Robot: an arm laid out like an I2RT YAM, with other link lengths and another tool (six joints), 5 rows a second.
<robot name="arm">
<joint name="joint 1" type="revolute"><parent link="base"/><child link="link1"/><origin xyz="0.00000 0.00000 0.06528"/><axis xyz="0 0 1"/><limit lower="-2.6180" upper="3.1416"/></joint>
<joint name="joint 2" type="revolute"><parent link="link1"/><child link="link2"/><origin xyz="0.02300 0.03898 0.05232"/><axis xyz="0 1 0"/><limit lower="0.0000" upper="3.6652"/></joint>
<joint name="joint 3" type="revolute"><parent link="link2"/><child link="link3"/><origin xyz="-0.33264 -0.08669 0.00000"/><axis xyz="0 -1 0"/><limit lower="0.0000" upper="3.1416"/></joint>
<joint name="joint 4" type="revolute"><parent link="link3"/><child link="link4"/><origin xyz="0.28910 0.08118 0.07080"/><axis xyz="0 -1 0"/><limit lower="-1.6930" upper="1.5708"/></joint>
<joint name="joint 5" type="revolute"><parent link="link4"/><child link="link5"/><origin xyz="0.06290 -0.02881 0.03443"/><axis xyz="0 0 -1"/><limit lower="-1.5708" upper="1.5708"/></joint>
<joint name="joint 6" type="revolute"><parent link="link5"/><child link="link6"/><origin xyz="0.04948 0.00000 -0.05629"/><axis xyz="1 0 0"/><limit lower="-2.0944" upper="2.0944"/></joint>
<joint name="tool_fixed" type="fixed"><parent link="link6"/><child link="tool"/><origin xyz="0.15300 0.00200 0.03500" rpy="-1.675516 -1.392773 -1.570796"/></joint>
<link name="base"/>
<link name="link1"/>
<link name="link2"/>
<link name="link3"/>
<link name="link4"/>
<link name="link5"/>
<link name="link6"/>
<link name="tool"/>
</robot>
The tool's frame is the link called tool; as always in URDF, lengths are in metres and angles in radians.
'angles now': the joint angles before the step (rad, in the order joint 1, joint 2, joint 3, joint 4, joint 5, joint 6). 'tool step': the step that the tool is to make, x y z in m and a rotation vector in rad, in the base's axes. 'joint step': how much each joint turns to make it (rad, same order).
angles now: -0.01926, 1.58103, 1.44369, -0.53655, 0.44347, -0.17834
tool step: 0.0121, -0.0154, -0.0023, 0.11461, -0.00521, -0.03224
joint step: -0.05522, 0.05290, 0.07911, -0.05750, -0.09072, 0.08018
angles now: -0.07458, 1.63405, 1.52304, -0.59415, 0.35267, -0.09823
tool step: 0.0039, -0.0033, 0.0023, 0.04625, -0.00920, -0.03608
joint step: -0.00419, 0.02272, 0.04127, -0.03343, -0.00648, 0.05990
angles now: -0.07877, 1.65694, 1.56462, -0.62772, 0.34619, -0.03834
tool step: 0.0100, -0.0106, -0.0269, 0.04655, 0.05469, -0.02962
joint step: -0.02369, 0.06602, 0.03261, -0.03715, -0.02406, 0.03622
